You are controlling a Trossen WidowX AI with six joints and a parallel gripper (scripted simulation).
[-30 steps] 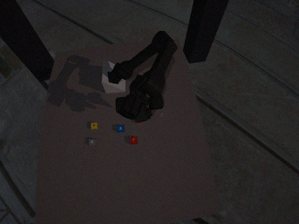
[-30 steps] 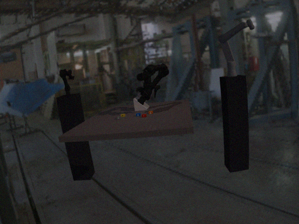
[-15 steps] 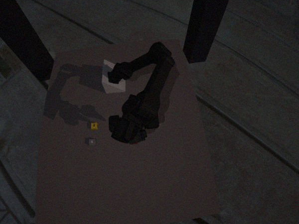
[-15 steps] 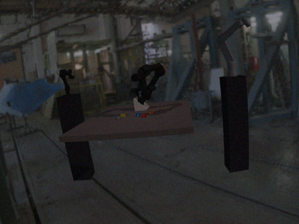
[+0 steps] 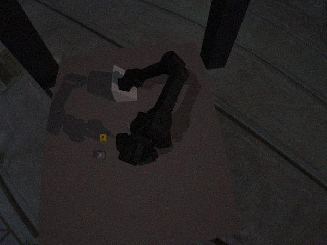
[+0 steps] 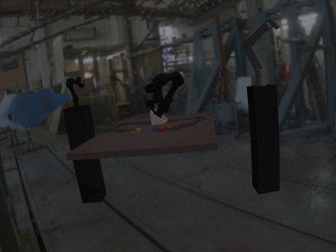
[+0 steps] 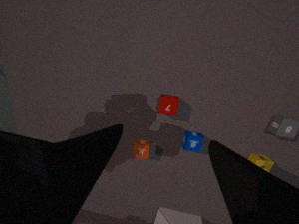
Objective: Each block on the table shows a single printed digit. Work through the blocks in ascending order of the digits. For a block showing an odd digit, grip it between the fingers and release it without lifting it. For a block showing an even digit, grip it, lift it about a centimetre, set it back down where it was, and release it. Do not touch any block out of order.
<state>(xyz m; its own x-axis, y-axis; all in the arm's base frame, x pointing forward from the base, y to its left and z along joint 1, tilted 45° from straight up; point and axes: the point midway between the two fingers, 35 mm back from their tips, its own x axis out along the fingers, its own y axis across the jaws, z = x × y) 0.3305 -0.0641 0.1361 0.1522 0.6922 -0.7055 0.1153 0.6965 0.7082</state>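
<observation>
The yellow block is 19 cm to the right of my gripper tip, 12 cm behind it and 11 cm below it. From my gripper tip the other things lie so: orange block (11 cm below, 10 cm behind, 4 cm to the left); then red block (11 cm below, 1 cm to the right); then blue block (11 cm below, 8 cm behind, 6 cm to the right).
</observation>
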